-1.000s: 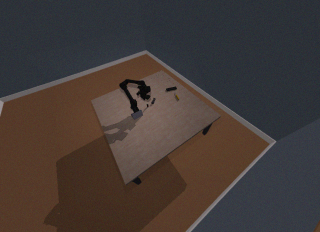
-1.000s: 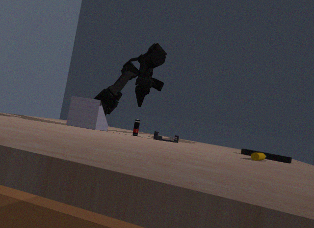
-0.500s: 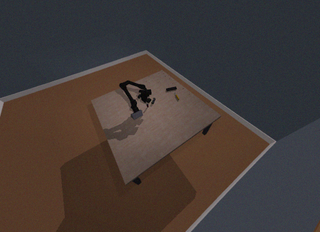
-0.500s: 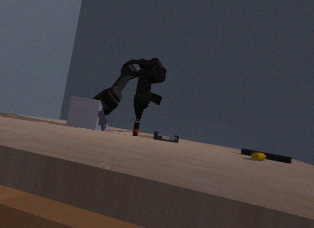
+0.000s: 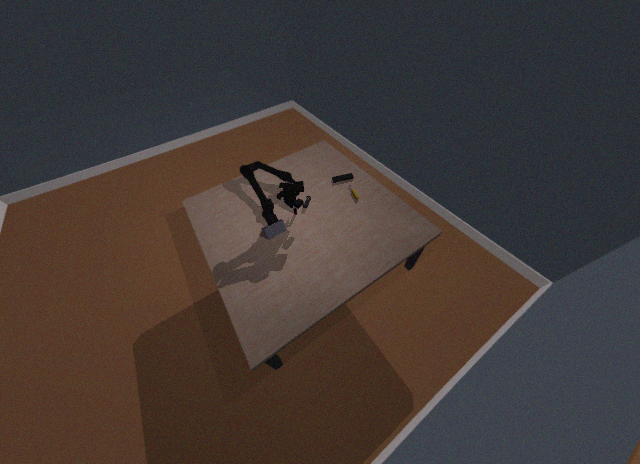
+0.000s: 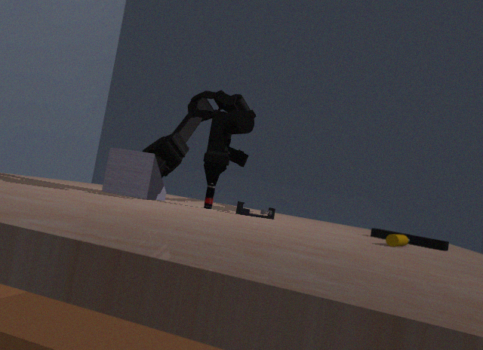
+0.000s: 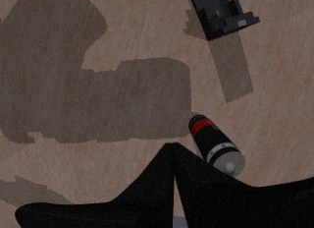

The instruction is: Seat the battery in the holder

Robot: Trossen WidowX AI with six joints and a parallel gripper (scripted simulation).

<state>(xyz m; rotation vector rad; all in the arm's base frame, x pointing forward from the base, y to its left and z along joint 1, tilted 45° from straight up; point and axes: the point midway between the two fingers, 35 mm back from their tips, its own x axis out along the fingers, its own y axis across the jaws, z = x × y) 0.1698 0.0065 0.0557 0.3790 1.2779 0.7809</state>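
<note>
The battery is 30 mm to the right of my gripper tip, 10 mm below it and 10 mm ahead of it. Round my gripper tip: flat black bar (490 mm ahead, 30 mm to the left, 30 mm below).
</note>
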